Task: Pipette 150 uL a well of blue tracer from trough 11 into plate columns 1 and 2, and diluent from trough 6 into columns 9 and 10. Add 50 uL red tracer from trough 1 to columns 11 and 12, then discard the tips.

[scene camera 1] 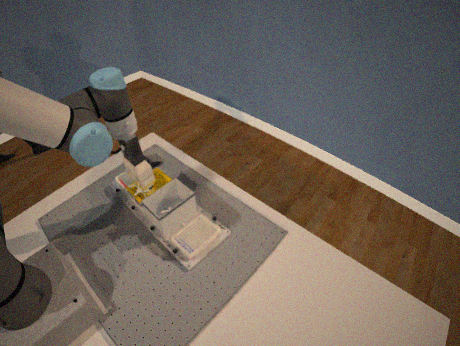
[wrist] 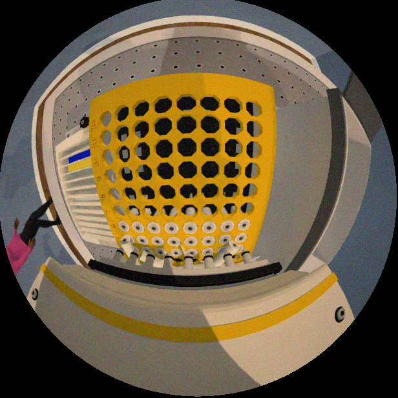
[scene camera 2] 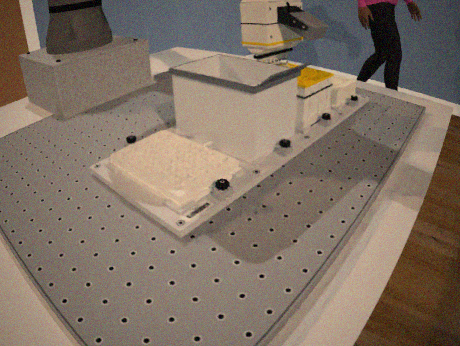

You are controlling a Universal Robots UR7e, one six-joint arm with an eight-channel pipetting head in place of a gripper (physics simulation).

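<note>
The pipetting head (scene camera 1: 145, 179) (scene camera 2: 272, 60) (wrist: 189, 260) is over the yellow tip rack (scene camera 1: 161, 175) (scene camera 2: 316, 76) (wrist: 182, 85). Its row of grey nozzles with dark rings looks bare, low in the wrist view. The far rack rows are empty holes; white tips fill rows nearer the nozzles. A few loose white tips lie tilted by the nozzles. The trough reservoir (scene camera 2: 344, 93) (wrist: 90, 200) stands beyond the rack; a blue and a yellow strip show in the wrist view, and a red spot in scene camera 1. The well plate (scene camera 1: 201, 234) (scene camera 2: 172, 160) has bluish wells along one edge in scene camera 1.
A tall open grey-rimmed bin (scene camera 1: 172, 196) (scene camera 2: 230, 110) (wrist: 305, 155) stands between the rack and the plate. Black knobs line the white carrier base (scene camera 2: 182, 230). The robot pedestal (scene camera 2: 95, 75) stands behind at the left. A person (scene camera 2: 382, 40) (wrist: 22, 250) stands beyond the table.
</note>
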